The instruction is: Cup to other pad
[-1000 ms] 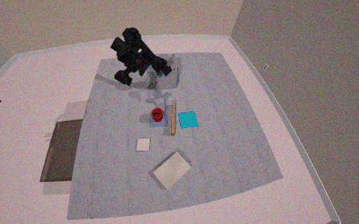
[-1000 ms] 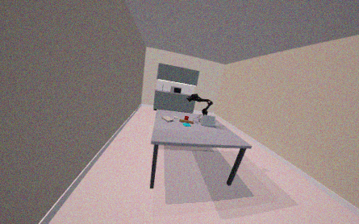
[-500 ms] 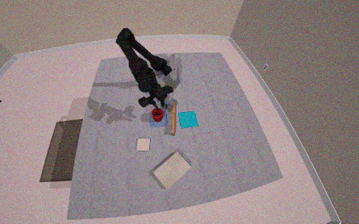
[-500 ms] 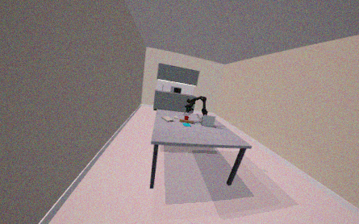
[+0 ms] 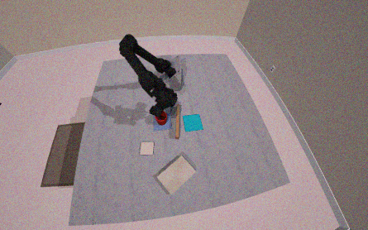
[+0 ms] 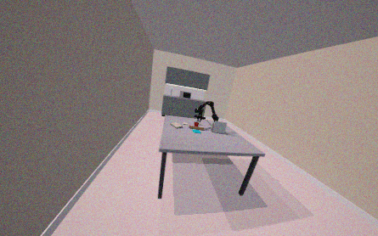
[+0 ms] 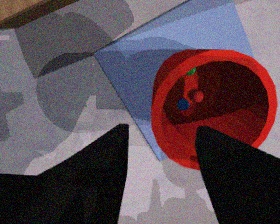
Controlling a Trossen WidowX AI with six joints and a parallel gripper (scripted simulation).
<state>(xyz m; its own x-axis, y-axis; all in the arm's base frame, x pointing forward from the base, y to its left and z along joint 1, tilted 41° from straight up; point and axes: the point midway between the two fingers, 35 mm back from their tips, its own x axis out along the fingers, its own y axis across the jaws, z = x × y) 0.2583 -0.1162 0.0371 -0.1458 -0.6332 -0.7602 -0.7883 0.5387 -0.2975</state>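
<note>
The blue marble is 80 mm below my gripper tip, 30 mm to the right of it and 10 mm ahead of it. Also, from my gripper tip: wooden bar 90 mm below, 80 mm to the left, 50 mm ahead; then cream tile 370 mm ahead, 90 mm below, 10 mm to the right; then blue pad 110 mm below, 30 mm ahead, 20 mm to the right.
</note>
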